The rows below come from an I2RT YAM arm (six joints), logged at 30 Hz.
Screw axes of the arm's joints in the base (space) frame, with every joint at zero. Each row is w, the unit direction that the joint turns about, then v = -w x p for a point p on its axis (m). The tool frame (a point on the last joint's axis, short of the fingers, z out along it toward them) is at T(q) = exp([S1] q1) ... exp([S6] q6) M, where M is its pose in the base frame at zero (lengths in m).
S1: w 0 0 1 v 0.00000 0.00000 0.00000
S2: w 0 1 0 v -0.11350 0.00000 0.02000
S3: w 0 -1 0 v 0.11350 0.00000 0.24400
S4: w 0 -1 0 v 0.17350 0.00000 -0.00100
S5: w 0 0 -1 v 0.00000 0.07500 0.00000
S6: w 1 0 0 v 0.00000 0.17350 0.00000
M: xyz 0.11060 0.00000 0.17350 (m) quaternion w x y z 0.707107 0 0.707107 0
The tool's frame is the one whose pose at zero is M.
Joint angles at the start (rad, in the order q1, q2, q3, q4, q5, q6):
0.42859 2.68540 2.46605 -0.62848 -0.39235 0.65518
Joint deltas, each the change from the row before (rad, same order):
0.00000 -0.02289 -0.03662 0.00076 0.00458 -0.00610
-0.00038 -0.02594 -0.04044 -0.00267 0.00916 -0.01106
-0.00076 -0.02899 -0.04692 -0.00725 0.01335 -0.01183
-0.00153 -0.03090 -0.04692 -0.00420 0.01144 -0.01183
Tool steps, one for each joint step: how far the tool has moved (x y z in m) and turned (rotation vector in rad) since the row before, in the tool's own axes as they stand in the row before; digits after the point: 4 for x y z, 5 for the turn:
0.0023 -0.0004 -0.0030 0.01092 0.00675 -0.00117
0.0028 -0.0009 -0.0037 0.01701 0.00701 -0.00437
0.0039 -0.0020 -0.0040 0.02489 0.01058 -0.00213
0.0034 -0.0018 -0.0050 0.02082 0.00786 -0.00358

